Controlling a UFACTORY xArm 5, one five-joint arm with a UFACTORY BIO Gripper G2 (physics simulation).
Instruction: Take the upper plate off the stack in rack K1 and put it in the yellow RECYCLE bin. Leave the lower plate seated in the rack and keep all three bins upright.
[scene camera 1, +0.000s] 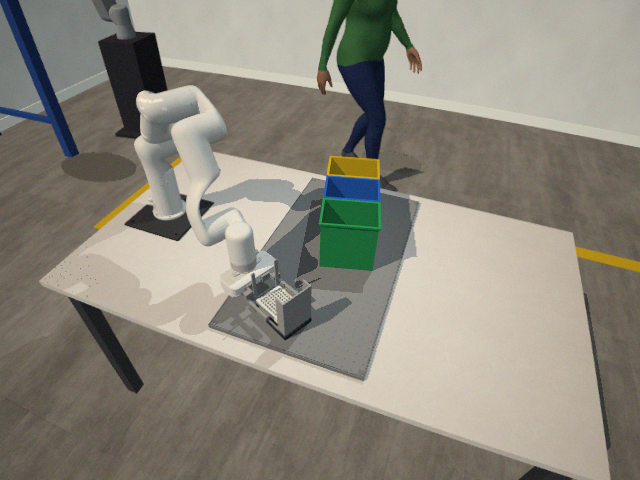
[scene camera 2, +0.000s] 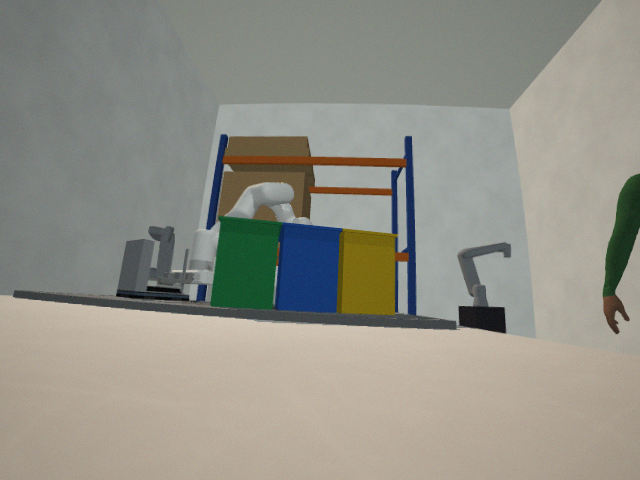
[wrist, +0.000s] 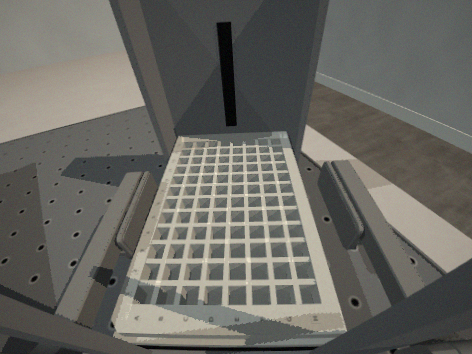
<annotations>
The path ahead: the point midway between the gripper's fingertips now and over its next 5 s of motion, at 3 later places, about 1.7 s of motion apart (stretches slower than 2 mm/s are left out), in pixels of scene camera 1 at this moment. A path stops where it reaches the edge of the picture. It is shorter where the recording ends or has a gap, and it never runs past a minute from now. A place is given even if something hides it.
My gripper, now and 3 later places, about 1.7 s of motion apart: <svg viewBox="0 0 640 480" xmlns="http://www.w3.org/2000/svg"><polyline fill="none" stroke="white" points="283,308 282,265 327,199 352,166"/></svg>
</annotations>
